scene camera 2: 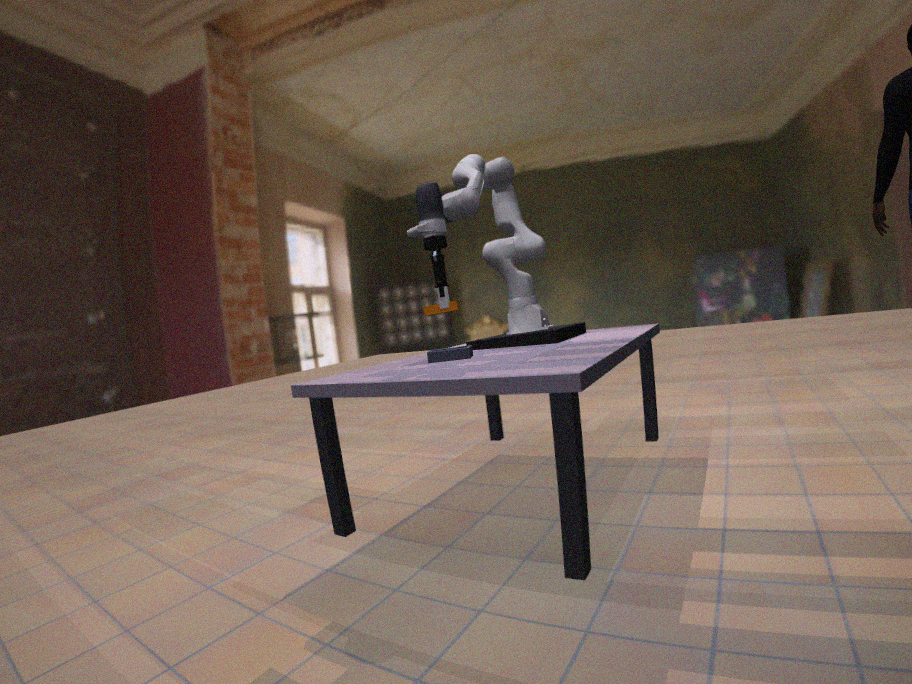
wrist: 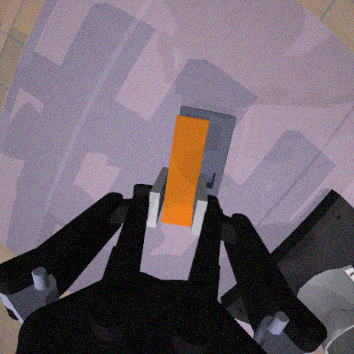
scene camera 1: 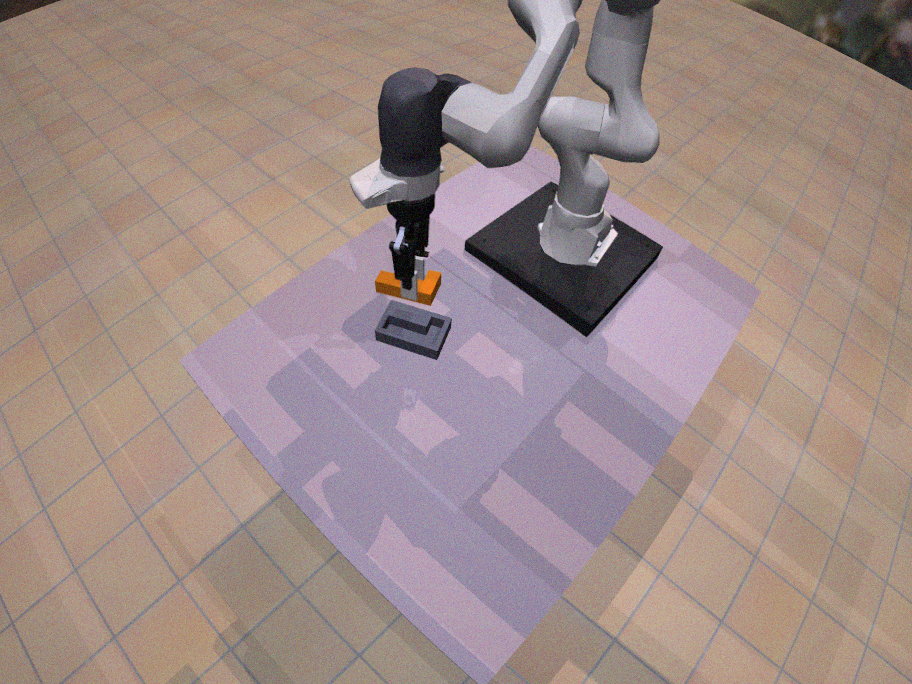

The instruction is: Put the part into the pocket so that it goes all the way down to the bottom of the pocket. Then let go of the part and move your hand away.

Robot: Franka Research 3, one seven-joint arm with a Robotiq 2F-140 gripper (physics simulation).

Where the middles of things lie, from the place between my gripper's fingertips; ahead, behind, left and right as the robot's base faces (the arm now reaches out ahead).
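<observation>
I find the orange L-shaped block (scene camera 1: pixel 385 283) 1 cm behind my hand, and it is 1 cm to the right of my hand as well.
</observation>
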